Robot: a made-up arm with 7 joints. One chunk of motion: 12 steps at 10 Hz.
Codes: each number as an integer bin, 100 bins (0 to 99) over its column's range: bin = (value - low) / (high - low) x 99, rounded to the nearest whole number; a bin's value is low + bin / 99 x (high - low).
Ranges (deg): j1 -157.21..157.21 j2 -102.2..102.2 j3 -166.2..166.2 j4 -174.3..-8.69 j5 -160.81..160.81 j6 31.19..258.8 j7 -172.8..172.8
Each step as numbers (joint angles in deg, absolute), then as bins.
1 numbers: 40.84 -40.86 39.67 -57.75 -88.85 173.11 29.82
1 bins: 62 30 61 70 22 62 58
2 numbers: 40.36 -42.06 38.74 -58.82 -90.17 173.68 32.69
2 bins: 62 29 61 69 22 62 59
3 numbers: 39.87 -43.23 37.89 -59.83 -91.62 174.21 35.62
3 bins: 62 29 61 68 21 62 60
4 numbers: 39.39 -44.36 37.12 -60.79 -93.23 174.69 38.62
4 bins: 62 28 61 68 21 62 61
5 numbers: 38.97 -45.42 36.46 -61.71 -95.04 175.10 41.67
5 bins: 62 28 60 67 20 63 61
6 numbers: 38.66 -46.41 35.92 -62.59 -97.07 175.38 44.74
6 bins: 62 27 60 67 20 63 62
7 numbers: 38.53 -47.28 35.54 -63.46 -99.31 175.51 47.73
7 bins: 62 27 60 66 19 63 63
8 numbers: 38.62 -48.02 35.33 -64.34 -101.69 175.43 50.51
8 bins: 62 26 60 66 18 63 64
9 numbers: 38.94 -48.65 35.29 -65.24 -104.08 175.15 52.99
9 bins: 62 26 60 65 17 63 65
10 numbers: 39.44 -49.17 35.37 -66.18 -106.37 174.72 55.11
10 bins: 62 26 60 65 17 62 65
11 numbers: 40.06 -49.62 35.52 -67.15 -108.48 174.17 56.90
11 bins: 62 25 60 64 16 62 66
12 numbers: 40.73 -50.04 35.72 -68.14 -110.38 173.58 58.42
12 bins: 62 25 60 63 16 62 66
